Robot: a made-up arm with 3 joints.
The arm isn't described. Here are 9 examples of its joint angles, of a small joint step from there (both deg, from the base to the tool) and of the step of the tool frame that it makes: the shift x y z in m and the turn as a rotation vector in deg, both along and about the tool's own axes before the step.
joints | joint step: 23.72 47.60 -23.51 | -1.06 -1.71 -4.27
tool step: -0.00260 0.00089 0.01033 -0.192 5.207 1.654
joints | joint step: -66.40 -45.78 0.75 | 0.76 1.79 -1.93
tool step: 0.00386 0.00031 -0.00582 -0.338 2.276 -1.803
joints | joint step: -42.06 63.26 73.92 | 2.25 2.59 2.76
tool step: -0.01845 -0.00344 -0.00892 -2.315 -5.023 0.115
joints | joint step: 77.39 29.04 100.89 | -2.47 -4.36 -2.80
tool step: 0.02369 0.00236 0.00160 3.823 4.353 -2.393
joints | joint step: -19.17 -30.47 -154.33 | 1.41 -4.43 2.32
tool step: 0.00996 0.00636 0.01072 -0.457 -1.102 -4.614
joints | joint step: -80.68 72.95 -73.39 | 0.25 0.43 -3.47
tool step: 0.00307 -0.00067 0.00138 0.361 3.191 -0.124
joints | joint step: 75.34 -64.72 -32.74 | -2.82 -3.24 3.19
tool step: -0.02357 -0.00109 0.01325 -1.019 -5.425 3.228
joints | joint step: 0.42 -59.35 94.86 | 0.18 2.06 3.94
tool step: -0.00283 -0.00074 -0.00480 -2.044 -4.002 0.114
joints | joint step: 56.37 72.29 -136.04 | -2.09 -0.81 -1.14
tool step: -0.01121 0.00316 -0.00945 -0.721 3.171 0.079
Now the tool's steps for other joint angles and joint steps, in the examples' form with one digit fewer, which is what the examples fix.
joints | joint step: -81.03 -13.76 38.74 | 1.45 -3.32 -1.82
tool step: -0.0111 0.0009 -0.0080 0.60 2.55 3.65
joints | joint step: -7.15 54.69 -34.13 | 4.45 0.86 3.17
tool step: 0.0173 -0.0032 -0.0358 -1.94 -6.85 -1.55
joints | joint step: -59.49 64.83 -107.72 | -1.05 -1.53 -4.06
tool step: -0.0058 0.0026 -0.0007 -1.37 5.15 -0.18
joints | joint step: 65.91 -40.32 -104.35 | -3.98 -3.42 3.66
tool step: -0.0358 -0.0015 -0.0219 -4.03 -5.95 1.76
